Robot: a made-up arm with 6 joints.
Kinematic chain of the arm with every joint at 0, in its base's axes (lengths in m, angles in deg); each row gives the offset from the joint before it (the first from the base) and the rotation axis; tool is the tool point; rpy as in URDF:
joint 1: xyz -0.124 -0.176 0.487 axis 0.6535 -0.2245 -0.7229
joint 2: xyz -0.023 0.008 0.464 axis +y
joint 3: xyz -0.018 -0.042 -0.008 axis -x
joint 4: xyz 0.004 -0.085 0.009 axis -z
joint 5: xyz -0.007 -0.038 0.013 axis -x
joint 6: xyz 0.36 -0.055 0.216 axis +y
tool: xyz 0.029 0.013 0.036 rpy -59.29 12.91 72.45
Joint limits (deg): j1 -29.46..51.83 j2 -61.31..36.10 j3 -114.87..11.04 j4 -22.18..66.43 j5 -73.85..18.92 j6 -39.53..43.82
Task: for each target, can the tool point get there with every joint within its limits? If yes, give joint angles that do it. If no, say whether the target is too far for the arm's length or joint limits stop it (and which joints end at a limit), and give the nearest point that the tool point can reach.
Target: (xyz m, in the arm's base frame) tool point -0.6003 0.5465 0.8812
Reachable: no: joint limits stop it (at a limit: joint 1, joint 2, joint 3, joint 4, joint 5) | nearest point -0.4404 0.1387 0.6734 | short by 0.485 m
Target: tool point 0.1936 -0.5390 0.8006
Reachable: yes | joints -21.63 -17.72 -54.40 49.10 -24.02 32.18
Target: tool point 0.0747 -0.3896 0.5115
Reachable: yes | joints -17.37 -5.36 -96.47 58.12 0.87 5.13
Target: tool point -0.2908 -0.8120 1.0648
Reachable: yes | joints 32.01 -52.66 -38.37 7.99 -4.31 -15.84
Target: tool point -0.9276 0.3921 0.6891
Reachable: no: joint limits stop it (at a limit: joint 2, joint 3, joint 4, joint 5) | nearest point -0.5112 0.0765 0.6344 | short by 0.525 m
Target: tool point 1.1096 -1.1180 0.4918
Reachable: no: too far | nearest point 0.2683 -0.5765 0.7554 | short by 1.035 m
